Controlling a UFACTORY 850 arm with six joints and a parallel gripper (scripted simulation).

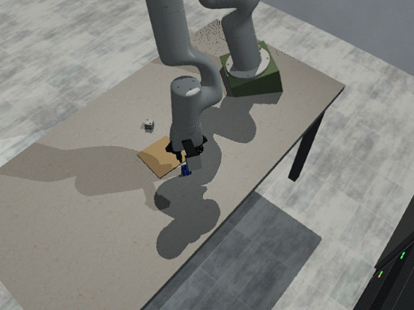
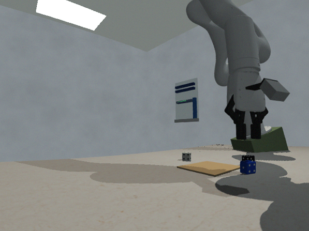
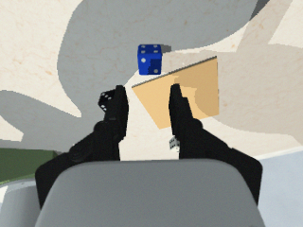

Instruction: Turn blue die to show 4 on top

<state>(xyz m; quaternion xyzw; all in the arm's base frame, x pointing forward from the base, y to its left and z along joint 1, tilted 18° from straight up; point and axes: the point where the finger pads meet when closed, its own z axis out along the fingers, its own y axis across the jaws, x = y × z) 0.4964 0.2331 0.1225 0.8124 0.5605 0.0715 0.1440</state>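
The blue die is 90 mm below my hand. From my hand the other things lie so: white die (260 mm to the right, 90 mm below, 30 mm behind); then black die (90 mm below, 90 mm behind, 50 mm to the right); then tan mat (110 mm to the right, 100 mm below, 20 mm ahead).
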